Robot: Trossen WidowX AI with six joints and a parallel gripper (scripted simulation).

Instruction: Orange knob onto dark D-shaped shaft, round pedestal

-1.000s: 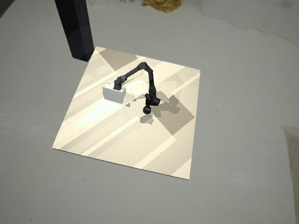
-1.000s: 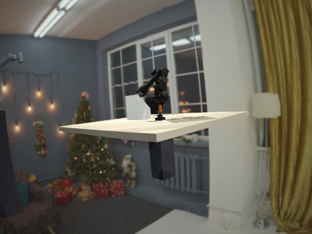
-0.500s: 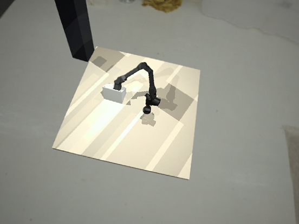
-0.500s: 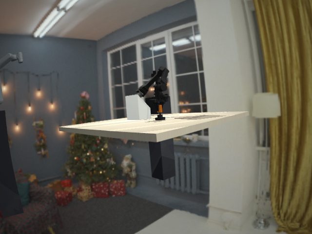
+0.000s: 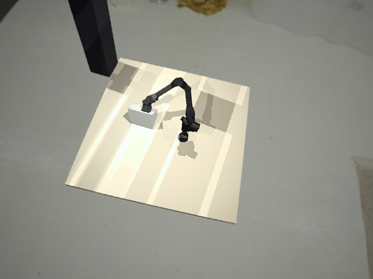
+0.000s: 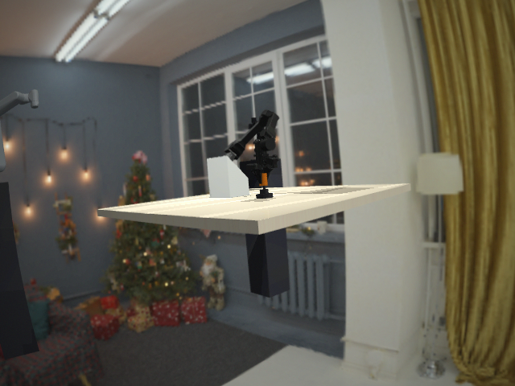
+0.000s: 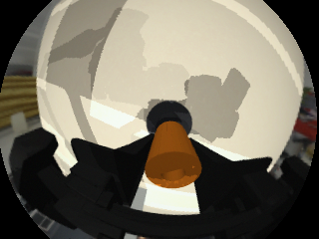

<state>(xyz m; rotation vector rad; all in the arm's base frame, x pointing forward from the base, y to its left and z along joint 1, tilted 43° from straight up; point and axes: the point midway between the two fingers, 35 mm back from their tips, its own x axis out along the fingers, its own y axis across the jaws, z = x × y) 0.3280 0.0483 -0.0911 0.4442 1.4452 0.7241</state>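
Now: gripper tip 2 cm below the orange knob. The rest, counted from my gripper tip: dark round pedestal (4 cm below).
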